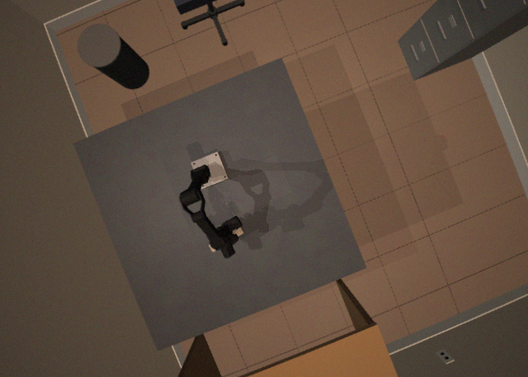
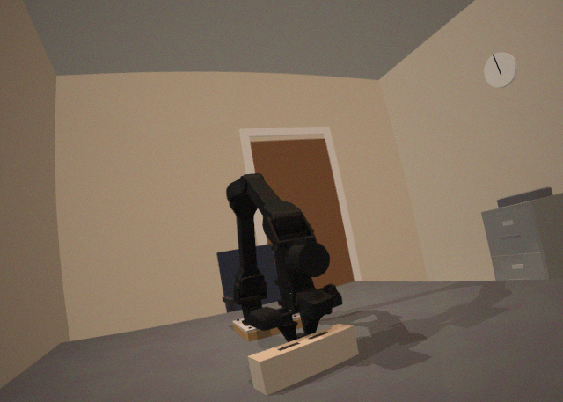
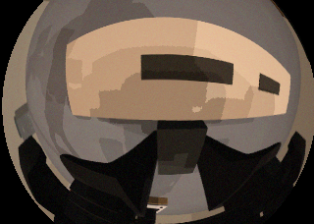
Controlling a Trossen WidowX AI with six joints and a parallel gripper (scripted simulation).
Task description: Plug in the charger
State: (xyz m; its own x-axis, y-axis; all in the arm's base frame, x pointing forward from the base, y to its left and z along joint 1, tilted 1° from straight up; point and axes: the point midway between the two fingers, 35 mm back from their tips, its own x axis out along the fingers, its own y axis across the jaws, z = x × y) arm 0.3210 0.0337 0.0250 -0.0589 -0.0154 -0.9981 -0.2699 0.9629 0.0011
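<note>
My gripper tip is 20 mm short of the two-prong charger and 10 mm below it.
</note>
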